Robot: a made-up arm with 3 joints. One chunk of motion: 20 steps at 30 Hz.
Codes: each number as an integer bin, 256 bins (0 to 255) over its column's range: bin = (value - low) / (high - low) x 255, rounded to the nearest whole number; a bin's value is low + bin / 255 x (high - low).
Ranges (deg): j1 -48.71..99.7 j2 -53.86..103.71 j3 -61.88..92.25
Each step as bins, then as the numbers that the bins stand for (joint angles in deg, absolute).
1 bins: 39 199 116
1 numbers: -26.01 69.11 8.23
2 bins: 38 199 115
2 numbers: -26.59 69.11 7.63
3 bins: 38 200 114
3 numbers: -26.59 69.72 7.03
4 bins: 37 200 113
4 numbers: -27.18 69.72 6.42
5 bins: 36 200 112
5 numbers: -27.76 69.72 5.82
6 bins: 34 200 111
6 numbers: -28.92 69.72 5.21
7 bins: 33 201 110
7 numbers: -29.50 70.34 4.61
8 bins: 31 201 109
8 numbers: -30.67 70.34 4.00
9 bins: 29 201 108
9 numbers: -31.83 70.34 3.40
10 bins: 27 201 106
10 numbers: -33.00 70.34 2.19
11 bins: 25 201 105
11 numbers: -34.16 70.34 1.59
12 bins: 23 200 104
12 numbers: -35.32 69.72 0.98
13 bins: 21 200 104
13 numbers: -36.49 69.72 0.98
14 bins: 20 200 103
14 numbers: -37.07 69.72 0.38
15 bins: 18 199 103
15 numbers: -38.23 69.11 0.38
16 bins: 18 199 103
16 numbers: -38.23 69.11 0.38
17 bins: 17 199 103
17 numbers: -38.82 69.11 0.38
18 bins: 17 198 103
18 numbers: -38.82 68.49 0.38
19 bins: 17 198 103
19 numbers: -38.82 68.49 0.38
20 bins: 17 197 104
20 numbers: -38.82 67.87 0.98
